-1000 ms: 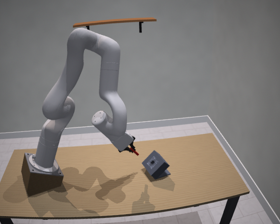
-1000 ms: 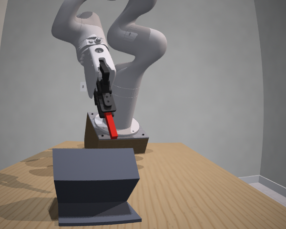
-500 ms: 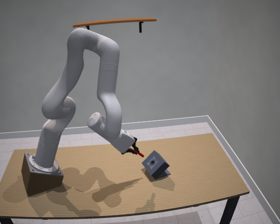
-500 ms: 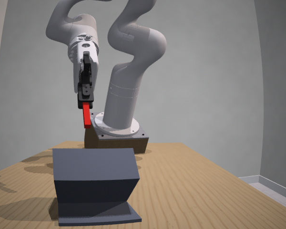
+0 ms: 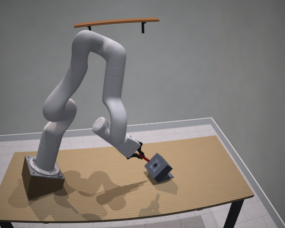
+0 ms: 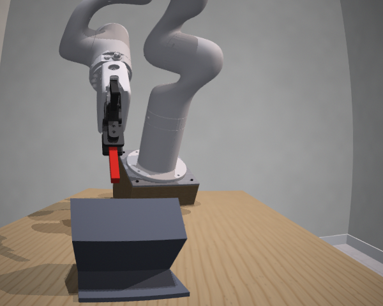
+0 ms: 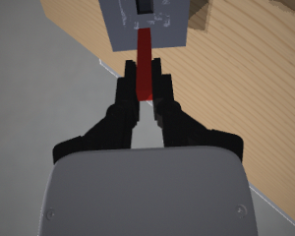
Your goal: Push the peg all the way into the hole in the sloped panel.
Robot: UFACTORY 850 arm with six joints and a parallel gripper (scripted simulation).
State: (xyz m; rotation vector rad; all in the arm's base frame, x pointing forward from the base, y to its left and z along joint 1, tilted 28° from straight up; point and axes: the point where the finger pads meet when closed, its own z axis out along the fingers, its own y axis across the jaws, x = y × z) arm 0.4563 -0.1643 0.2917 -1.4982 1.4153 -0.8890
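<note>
Now: hand 18 cm above the flat base plate, 13 cm short of it and 1 cm to the right of it. The rest, counted from my hand: red peg (3 cm below, 2 cm ahead).
</note>
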